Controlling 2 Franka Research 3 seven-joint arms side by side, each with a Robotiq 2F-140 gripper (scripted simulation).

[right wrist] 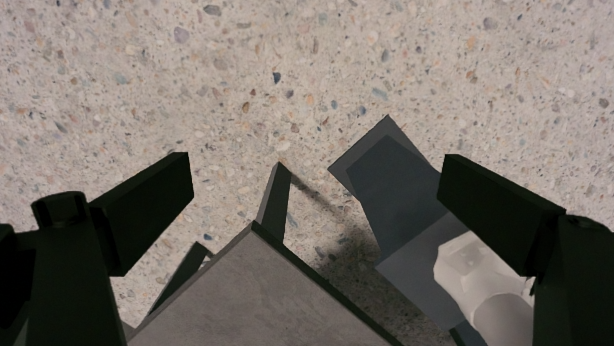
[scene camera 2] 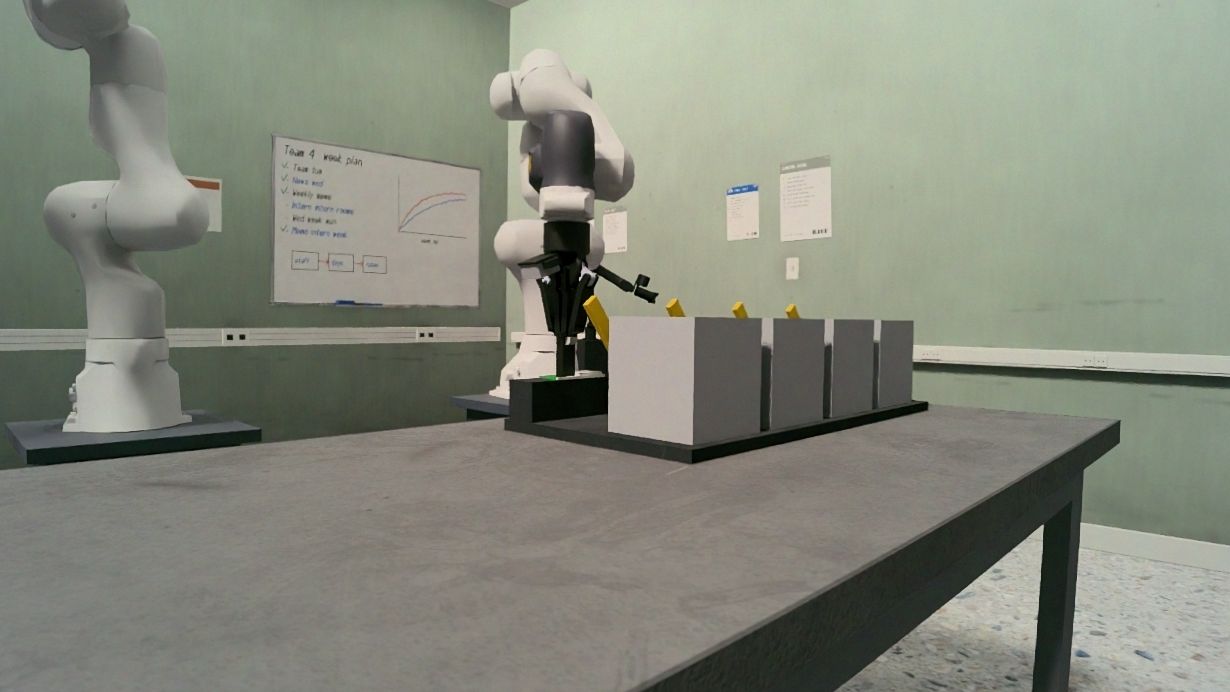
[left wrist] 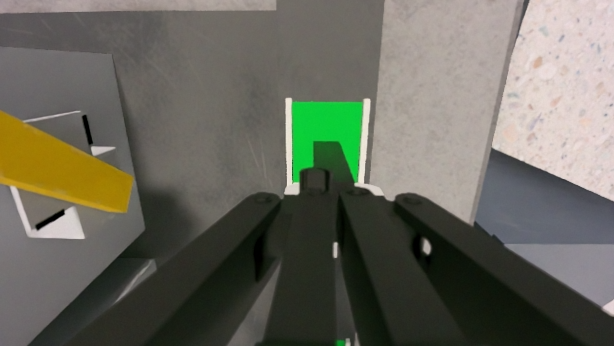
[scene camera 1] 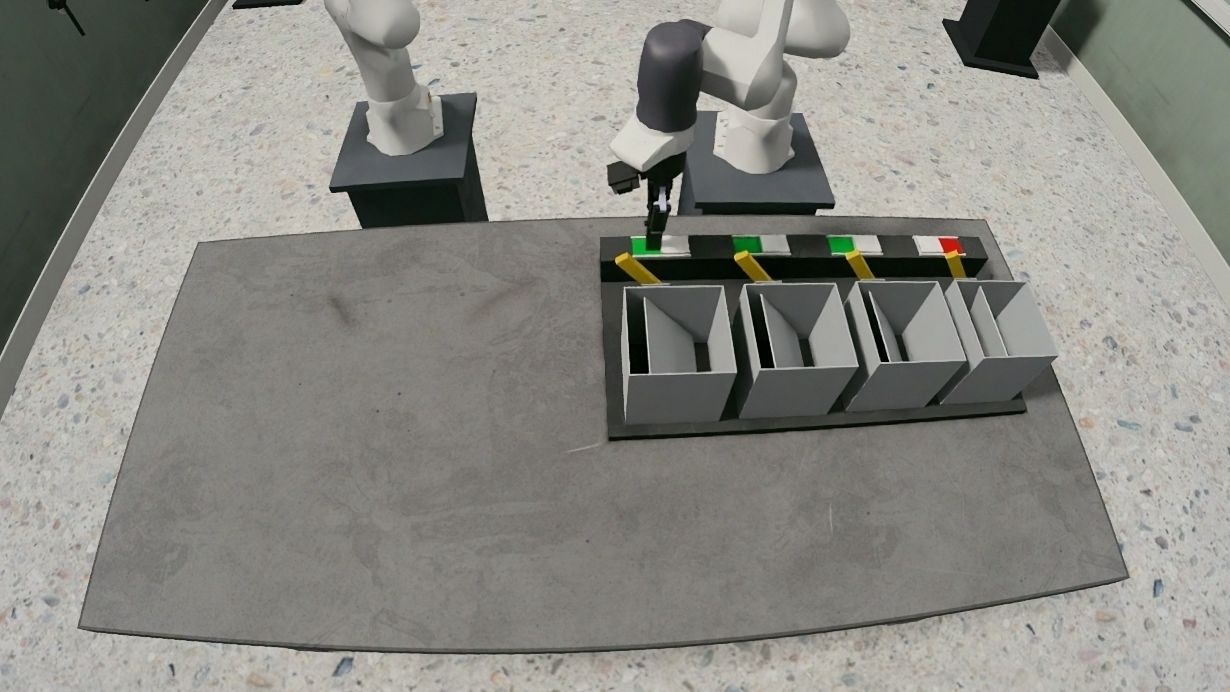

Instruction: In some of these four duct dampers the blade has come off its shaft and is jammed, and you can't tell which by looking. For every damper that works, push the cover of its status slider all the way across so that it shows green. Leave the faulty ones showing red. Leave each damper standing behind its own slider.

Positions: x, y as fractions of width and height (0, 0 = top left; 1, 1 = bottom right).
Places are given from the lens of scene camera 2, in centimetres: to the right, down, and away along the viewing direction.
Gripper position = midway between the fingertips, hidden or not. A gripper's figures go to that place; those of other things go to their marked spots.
my left gripper (scene camera 2: 0.46, 0.55): -8, 5, 119
damper (scene camera 2: 0.56, 0.55): 10, 4, 93
damper (scene camera 2: 0.73, 0.49): 53, -1, 137
damper (scene camera 2: 0.64, 0.52): 27, 2, 110
